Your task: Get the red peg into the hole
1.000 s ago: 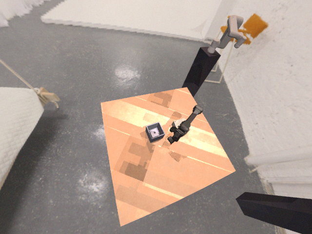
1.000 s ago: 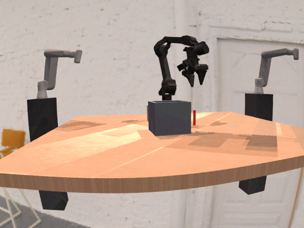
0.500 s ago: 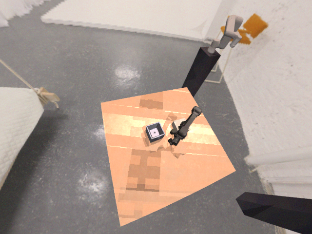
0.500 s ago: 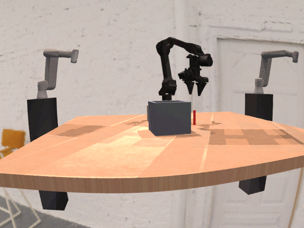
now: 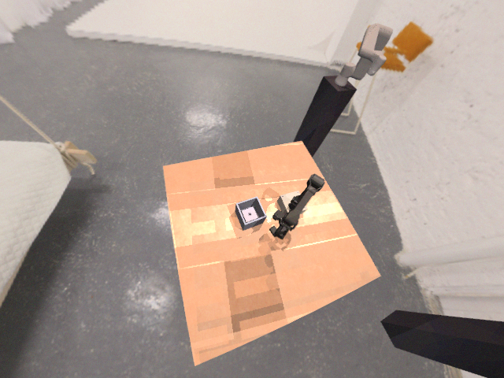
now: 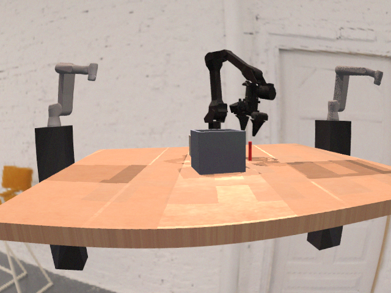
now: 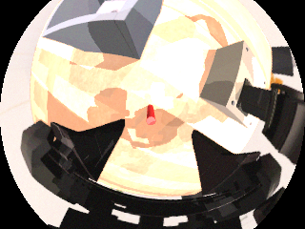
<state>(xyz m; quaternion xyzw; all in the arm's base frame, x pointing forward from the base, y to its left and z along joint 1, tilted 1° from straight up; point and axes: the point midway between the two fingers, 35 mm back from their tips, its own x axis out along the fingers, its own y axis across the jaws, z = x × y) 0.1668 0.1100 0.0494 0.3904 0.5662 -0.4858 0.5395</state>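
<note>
The red peg lies 1 cm ahead of my gripper tip, 1 cm to the left of it and 7 cm below it. The rest, counted from my gripper tip: plate 15 cm ahead, 17 cm to the right, 6 cm below.
</note>
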